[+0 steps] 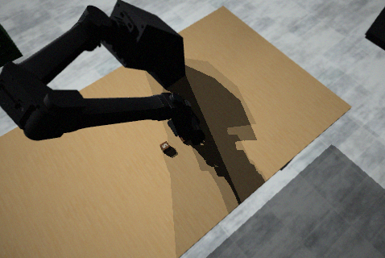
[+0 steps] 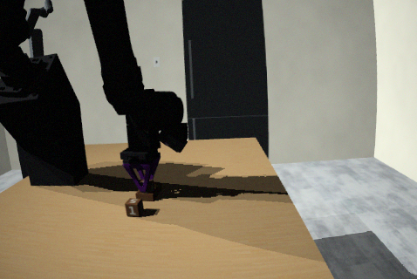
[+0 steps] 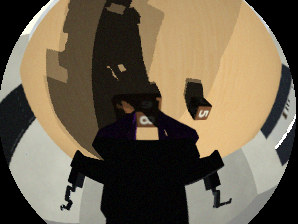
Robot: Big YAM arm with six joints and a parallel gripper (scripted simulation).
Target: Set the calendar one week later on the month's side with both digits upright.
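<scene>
Now: the brown tray 2 cm to the left of my hand and 2 cm below it.
</scene>
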